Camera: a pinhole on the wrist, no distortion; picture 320 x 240 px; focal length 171.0 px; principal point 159.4 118.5 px. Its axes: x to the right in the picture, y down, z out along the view. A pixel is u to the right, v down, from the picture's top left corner.
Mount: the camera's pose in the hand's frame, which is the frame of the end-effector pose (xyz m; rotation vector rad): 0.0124 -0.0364 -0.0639 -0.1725 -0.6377 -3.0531
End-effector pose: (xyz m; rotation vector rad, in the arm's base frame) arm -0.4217 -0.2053 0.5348 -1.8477 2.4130 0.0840
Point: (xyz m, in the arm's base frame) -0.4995 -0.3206 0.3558
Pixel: 83.9 130.7
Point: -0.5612 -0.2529 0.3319
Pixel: 124.4 94.0
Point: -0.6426 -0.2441 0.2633
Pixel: 127.3 79.1
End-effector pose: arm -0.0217 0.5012 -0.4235 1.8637 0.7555 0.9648
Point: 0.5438 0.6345 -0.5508
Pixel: 60.2 219.3
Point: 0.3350 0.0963 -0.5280
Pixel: 234.9 141.6
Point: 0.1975 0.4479 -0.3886
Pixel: 137.0 119.1
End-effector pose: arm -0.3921 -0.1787 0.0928 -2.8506 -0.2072 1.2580
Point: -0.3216 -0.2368 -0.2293
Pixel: 19.7 111.6
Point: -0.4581 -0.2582 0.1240
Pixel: 303.5 28.2
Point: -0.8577 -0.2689 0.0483
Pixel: 308.8 158.5
